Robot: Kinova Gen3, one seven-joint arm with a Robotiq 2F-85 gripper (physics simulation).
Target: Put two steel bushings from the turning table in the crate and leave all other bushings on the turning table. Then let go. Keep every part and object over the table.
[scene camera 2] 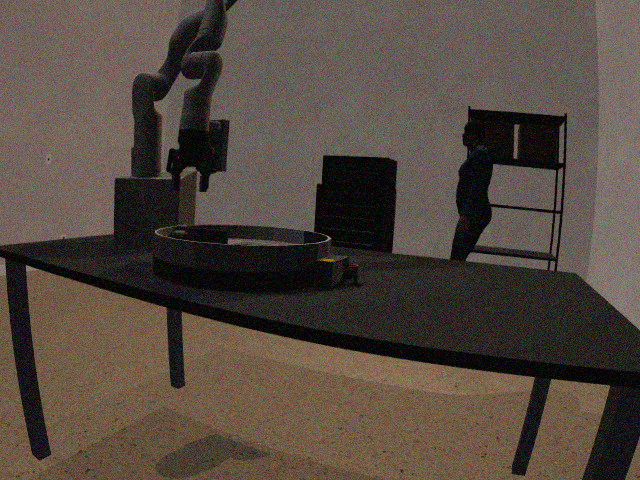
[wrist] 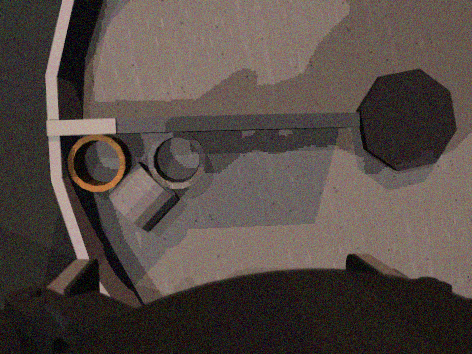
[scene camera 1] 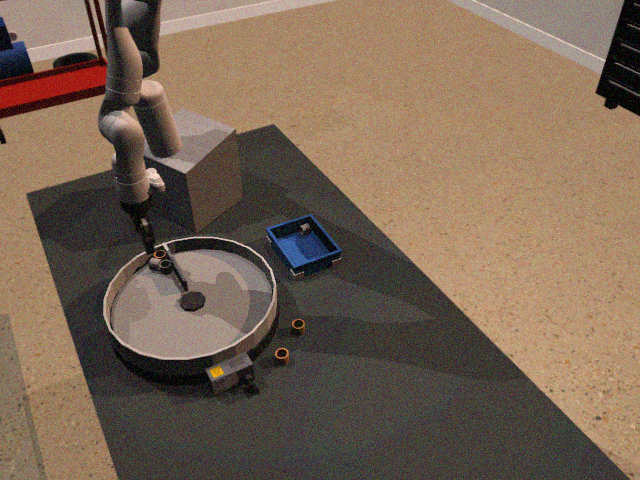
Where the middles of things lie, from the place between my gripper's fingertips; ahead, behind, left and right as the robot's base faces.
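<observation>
My gripper: 40 cm to the right of the blue crate (scene camera 1: 302,255), 12 cm short of it, 16 cm above it.
</observation>
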